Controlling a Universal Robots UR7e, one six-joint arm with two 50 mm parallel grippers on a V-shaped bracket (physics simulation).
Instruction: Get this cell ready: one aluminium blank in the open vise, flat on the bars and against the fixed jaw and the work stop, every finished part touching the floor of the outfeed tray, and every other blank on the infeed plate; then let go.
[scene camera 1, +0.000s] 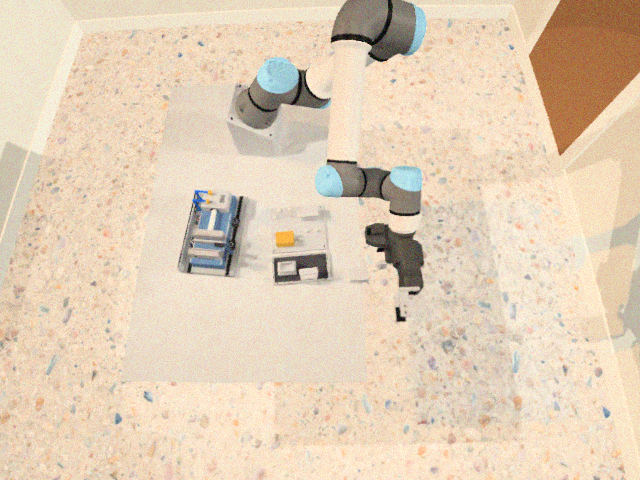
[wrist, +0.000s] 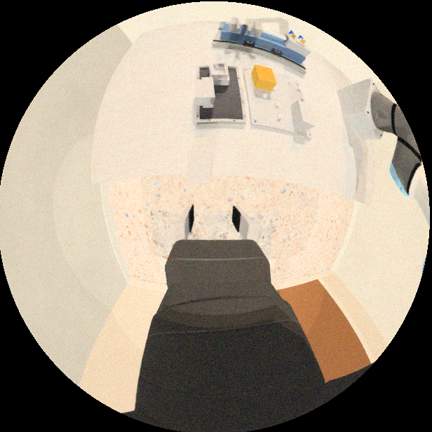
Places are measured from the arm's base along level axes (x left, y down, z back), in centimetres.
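Pixels of known places: hand at its tool point: (scene camera 1: 381, 257); arm's base at its link origin: (scene camera 1: 255, 110).
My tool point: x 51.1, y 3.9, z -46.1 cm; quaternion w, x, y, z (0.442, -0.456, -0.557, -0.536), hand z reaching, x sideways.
Ahead of a thing's pixels: the offset from my tool point to its top centre. "*": to the spot under its first point. Level surfaces: height alone.
The gripper (scene camera 1: 401, 314) (wrist: 215, 218) is open and empty, beyond the table edge, to the right of the trays in the scene view. The blue vise @[dx -57.7, dy +1.9, dz +2.8 cm] (scene camera 1: 219, 235) (wrist: 265, 42) has two pale jaws; blue shows between them, and I see no blank there. The dark-floored outfeed tray @[* dx -23.8, dy +10.2, dz -9.4 cm] (scene camera 1: 301, 282) (wrist: 220, 121) holds a pale part with a pocket @[dx -29.8, dy +7.8, dz -5.6 cm] (scene camera 1: 286, 267) (wrist: 219, 74) and a pale blocky part @[dx -22.0, dy +7.0, dz -6.9 cm] (scene camera 1: 309, 273) (wrist: 205, 92); their undersides are hidden. An orange block @[dx -32.5, dy +7.5, dz +4.4 cm] (scene camera 1: 284, 238) (wrist: 263, 77) is on the pale infeed plate @[dx -29.3, dy +11.0, dz +9.8 cm] (scene camera 1: 312, 240) (wrist: 265, 112). No aluminium blank is clearly identifiable.
The robot base pedestal (scene camera 1: 253, 135) (wrist: 357, 102) stands at the back of the grey table @[dy +11.8 cm] (scene camera 1: 237, 330) (wrist: 145, 115). Blue and orange fittings @[* dx -66.4, dy +9.9, dz +15.1 cm] (scene camera 1: 201, 198) (wrist: 296, 37) stand at the vise end nearer the base. Small pins and an upright bracket (wrist: 301, 120) stand on the infeed plate.
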